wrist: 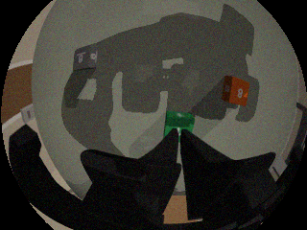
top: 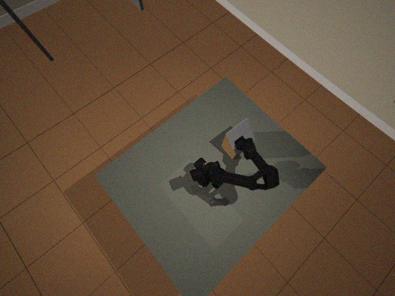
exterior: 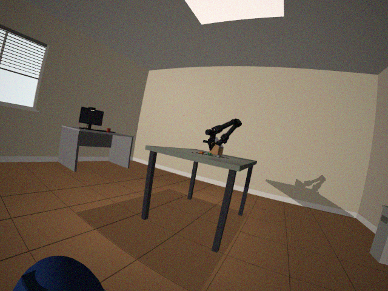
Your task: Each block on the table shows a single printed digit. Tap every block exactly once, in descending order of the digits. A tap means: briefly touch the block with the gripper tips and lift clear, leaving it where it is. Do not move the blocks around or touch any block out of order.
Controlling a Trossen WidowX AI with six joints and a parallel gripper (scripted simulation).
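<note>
Right now the green block is 10 mm behind my gripper tip, 10 mm to the right of it and 30 mm below it. The rest, counted from my gripper tip: orange block: 50 mm ahead, 70 mm to the right, 30 mm below; then grey block: 70 mm ahead, 130 mm to the left, 30 mm below.
</note>
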